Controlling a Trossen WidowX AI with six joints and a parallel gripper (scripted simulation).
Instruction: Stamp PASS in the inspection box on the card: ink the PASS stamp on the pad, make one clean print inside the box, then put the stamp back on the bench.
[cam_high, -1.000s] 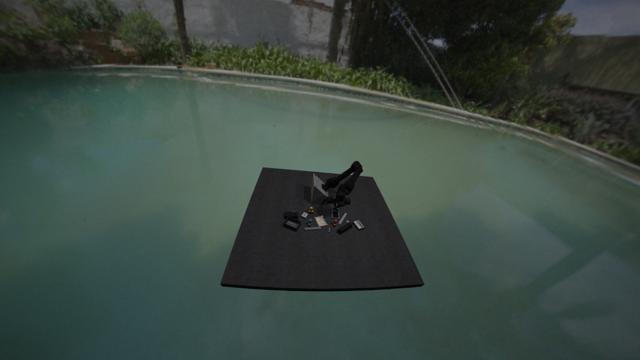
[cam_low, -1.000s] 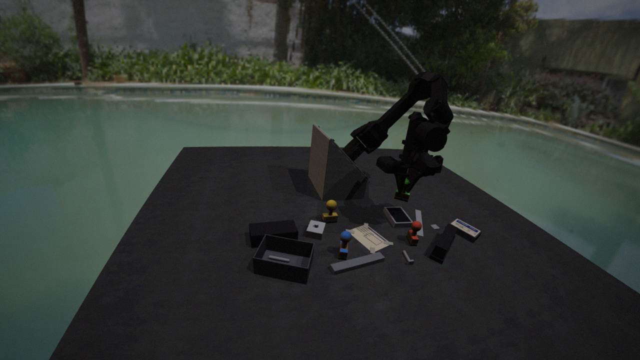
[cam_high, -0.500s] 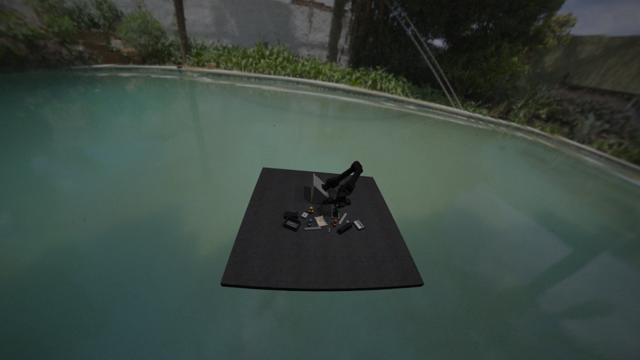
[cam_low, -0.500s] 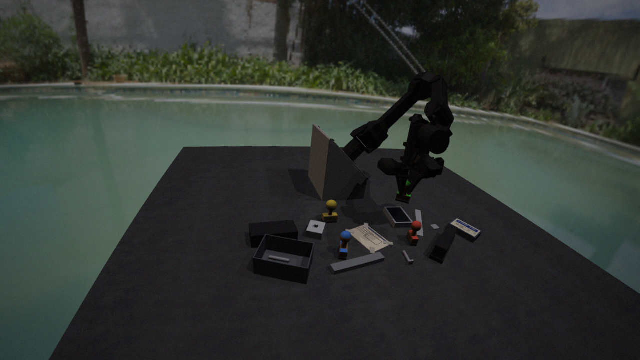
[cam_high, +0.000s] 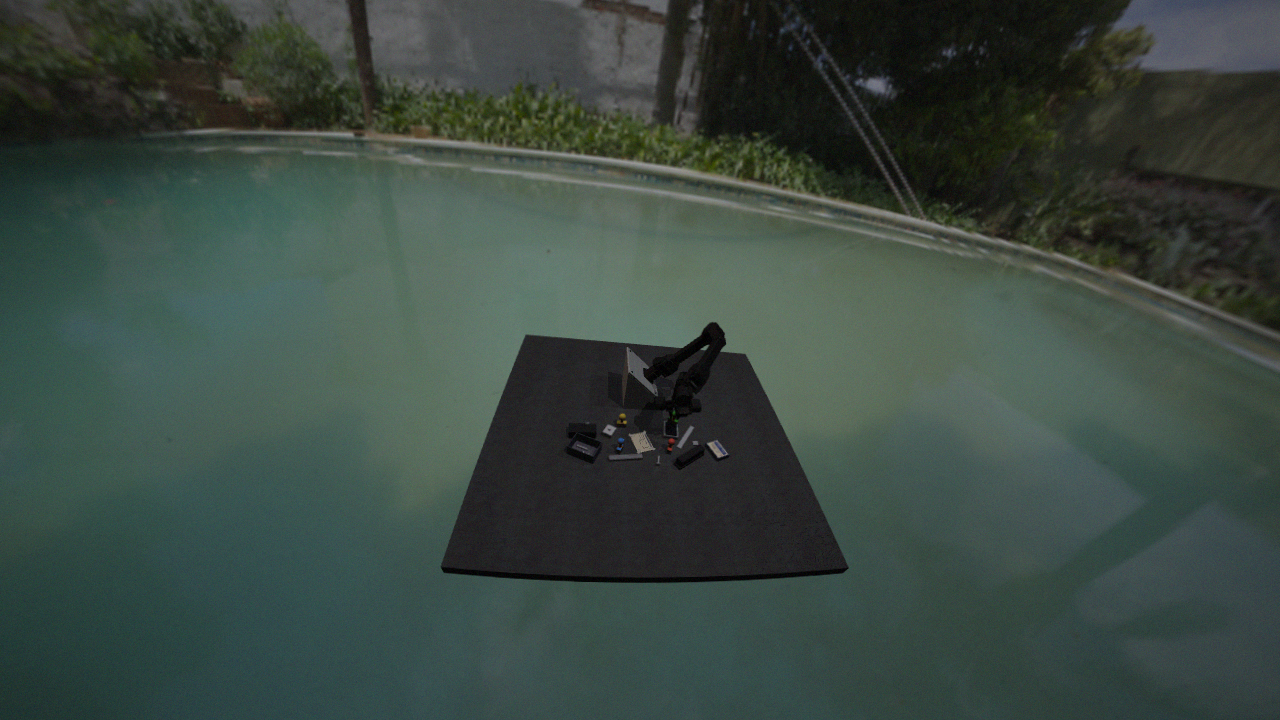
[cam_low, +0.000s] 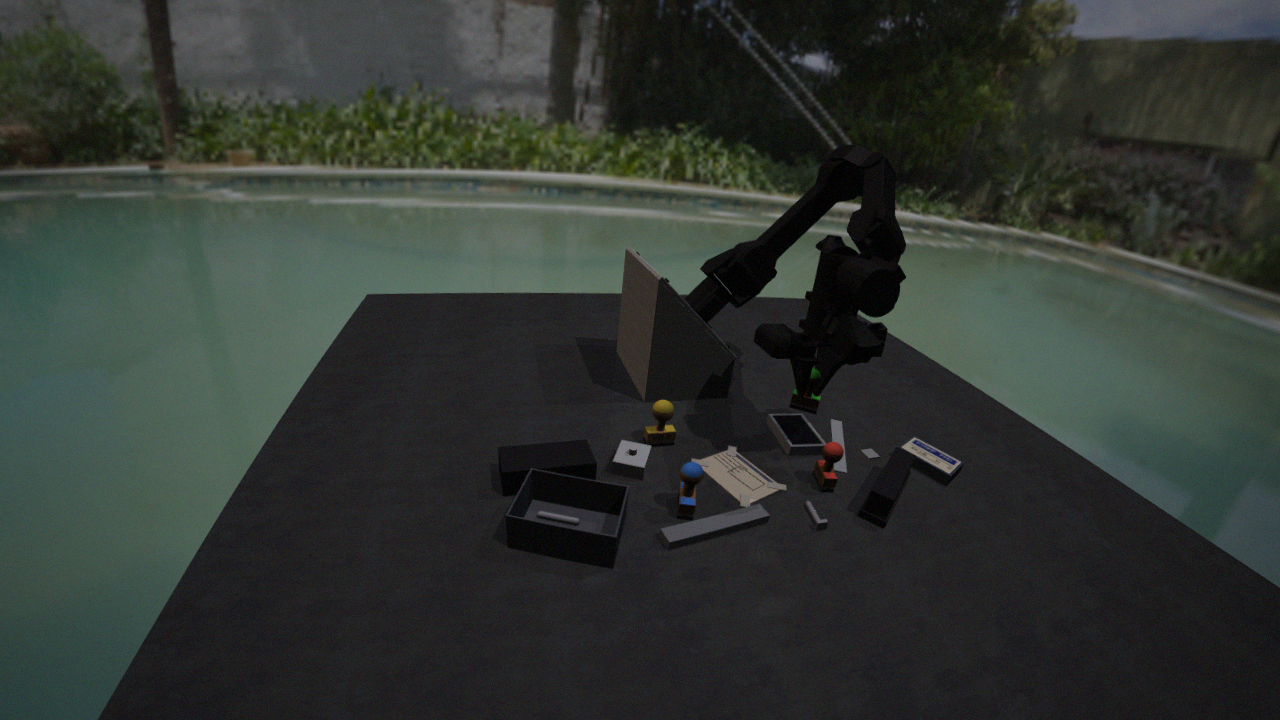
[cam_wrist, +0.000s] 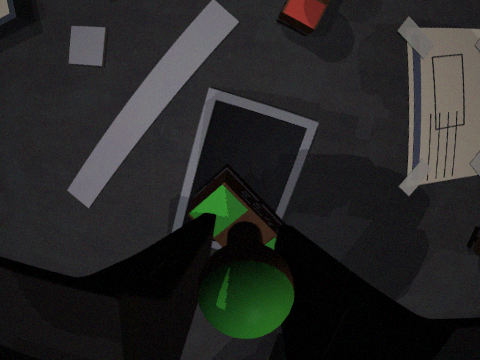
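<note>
The ink pad lies 70 mm below my gripper tip. From my gripper tip the other things lie so: strip 80 mm below, 70 mm to the left, 20 mm ahead; green stamp right at my gripper tip; red stamp 100 mm ahead, 60 mm below, 10 mm to the right.
</note>
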